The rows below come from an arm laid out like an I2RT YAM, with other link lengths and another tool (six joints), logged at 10 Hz.
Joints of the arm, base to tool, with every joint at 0 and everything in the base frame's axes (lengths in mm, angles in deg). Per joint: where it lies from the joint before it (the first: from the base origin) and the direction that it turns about. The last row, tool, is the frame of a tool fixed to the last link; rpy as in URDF.
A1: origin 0 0 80.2 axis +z
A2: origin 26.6 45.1 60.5 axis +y
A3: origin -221.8 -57.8 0 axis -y
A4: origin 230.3 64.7 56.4 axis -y
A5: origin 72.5 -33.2 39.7 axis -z
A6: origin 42 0 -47.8 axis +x
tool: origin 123 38 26 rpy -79.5 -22.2 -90
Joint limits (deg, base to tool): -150..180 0..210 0..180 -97..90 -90..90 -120..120
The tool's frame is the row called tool.
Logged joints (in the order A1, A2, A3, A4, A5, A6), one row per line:
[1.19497 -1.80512 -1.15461 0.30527 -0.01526 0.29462]
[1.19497 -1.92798 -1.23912 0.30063 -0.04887 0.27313]
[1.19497 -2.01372 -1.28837 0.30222 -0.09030 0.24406]
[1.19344 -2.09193 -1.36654 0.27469 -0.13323 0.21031]
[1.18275 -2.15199 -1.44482 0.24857 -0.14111 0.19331]
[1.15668 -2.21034 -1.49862 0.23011 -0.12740 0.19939]
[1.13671 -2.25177 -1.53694 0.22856 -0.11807 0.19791]
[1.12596 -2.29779 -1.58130 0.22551 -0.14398 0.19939]
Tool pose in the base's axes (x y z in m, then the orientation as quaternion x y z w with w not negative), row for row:
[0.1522 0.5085 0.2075 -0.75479 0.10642 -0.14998 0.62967]
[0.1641 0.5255 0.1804 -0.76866 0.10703 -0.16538 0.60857]
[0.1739 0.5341 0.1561 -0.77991 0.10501 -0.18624 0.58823]
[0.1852 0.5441 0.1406 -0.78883 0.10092 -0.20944 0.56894]
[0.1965 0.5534 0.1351 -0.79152 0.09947 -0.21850 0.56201]
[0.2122 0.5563 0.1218 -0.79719 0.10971 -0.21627 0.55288]
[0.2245 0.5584 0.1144 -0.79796 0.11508 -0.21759 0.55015]
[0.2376 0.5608 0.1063 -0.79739 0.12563 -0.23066 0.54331]
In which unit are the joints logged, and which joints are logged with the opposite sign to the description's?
The joints are logged in radians. Opposite sign: A2, A3, A5.
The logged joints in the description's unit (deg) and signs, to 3 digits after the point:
[68.467 103.426 66.154 17.491 0.874 16.880]
[68.467 110.465 70.996 17.225 2.800 15.649]
[68.467 115.378 73.818 17.316 5.174 13.984]
[68.379 119.859 78.297 15.739 7.634 12.050]
[67.767 123.300 82.782 14.242 8.085 11.076]
[66.273 126.643 85.865 13.184 7.299 11.424]
[65.129 129.017 88.060 13.096 6.765 11.339]
[64.513 131.654 90.602 12.921 8.249 11.424]

